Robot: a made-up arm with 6 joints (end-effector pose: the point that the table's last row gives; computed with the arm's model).
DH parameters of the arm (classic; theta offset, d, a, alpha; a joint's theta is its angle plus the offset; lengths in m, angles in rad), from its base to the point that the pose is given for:
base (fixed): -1.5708 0.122 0 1.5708
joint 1: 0 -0.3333 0.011 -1.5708
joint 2: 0 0.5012 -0.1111 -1.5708
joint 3: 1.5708 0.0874 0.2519 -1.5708
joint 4: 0 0.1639 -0.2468 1.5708
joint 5: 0 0.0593 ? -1.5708
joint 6: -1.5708 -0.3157 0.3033 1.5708
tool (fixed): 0 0.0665 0 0
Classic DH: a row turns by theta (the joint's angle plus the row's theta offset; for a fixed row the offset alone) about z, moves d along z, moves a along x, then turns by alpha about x.
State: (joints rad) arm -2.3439 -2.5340 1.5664 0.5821 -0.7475 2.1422
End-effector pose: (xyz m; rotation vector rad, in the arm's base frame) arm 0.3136 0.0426 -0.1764 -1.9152 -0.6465 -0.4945
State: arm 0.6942 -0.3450 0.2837 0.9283 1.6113 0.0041
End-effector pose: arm 0.7255 0.2586 -0.0981 1.2719 0.1958 -0.9220
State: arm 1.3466 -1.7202 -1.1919 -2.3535 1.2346 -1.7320
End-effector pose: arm 0.0998 0.4796 0.3256 -0.5702 -1.0947 2.0575
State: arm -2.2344 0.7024 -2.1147 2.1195 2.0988 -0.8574
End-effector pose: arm 0.4229 -0.2459 -0.4619 1.0460 0.5240 -2.2755
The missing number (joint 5, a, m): 0.0846
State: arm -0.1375 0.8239 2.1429 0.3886 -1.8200 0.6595
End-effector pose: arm 0.8045 0.3508 0.6038 0.0891 0.4701 1.2853
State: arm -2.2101 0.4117 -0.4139 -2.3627 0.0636 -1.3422
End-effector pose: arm 0.1824 0.1440 -0.2112 0.3793 1.3811 1.8749
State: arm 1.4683 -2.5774 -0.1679 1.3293 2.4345 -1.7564
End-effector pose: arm 0.5472 0.2101 0.4278 -0.9513 0.9421 0.9102
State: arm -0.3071 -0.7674 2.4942 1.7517 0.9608 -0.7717
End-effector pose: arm 0.8014 0.0286 0.9692 2.8962 0.5563 0.6806
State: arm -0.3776 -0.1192 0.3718 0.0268 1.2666 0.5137
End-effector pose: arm 0.8261 0.2810 0.4960 1.9902 0.2726 0.3950
